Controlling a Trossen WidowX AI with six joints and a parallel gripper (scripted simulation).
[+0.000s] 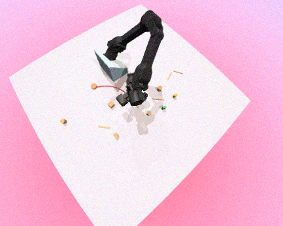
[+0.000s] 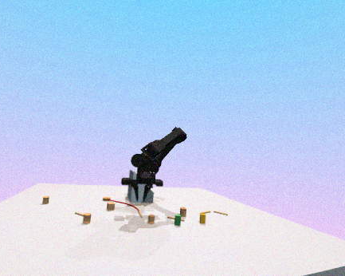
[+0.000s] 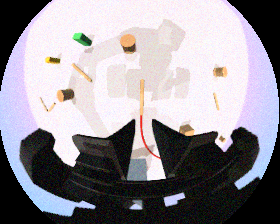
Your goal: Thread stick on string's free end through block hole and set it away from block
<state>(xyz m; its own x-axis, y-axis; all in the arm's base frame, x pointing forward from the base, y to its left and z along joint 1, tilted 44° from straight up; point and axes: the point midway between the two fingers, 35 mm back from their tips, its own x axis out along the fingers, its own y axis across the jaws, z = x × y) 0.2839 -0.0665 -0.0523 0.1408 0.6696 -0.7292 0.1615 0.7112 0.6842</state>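
The thin wooden stick lies 50 mm below my gripper tip and 10 mm ahead of it. The rest, counted from my gripper tip: green piece 180 mm ahead, 100 mm to the left, 30 mm below; yellow piece 210 mm to the left, 190 mm ahead, 40 mm below; wooden block 110 mm to the right, 80 mm behind, 40 mm below.
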